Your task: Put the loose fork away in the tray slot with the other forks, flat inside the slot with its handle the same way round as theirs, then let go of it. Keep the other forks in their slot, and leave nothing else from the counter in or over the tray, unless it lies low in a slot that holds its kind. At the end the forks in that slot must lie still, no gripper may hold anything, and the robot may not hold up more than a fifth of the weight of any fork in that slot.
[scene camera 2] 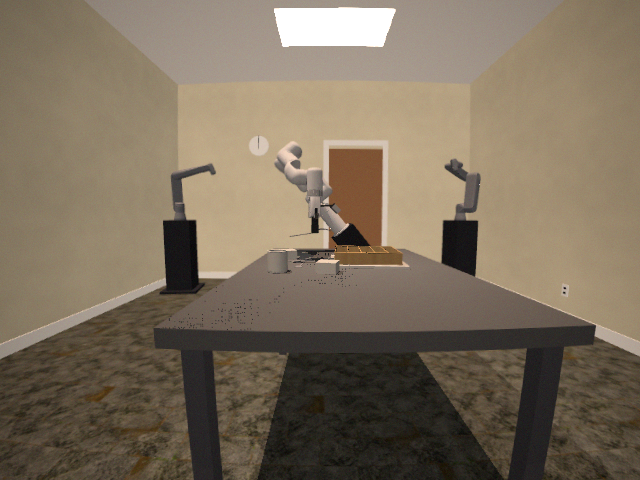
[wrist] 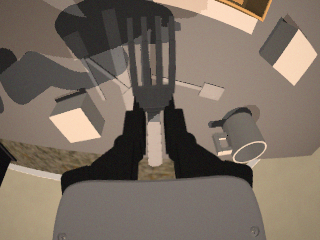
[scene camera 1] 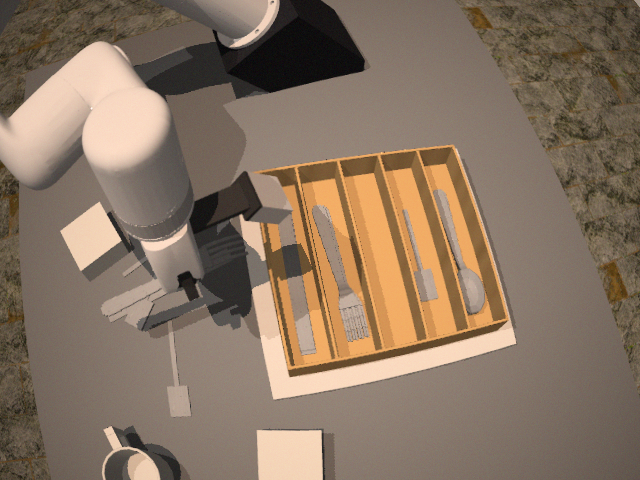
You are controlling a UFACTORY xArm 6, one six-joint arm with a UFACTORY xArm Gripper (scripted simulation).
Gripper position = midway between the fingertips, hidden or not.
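Scene camera 1 shows a knife (scene camera 1: pixel 290 255) and my gripper (scene camera 1: pixel 185 272). The wrist view also contains the gripper (wrist: pixel 154 107).
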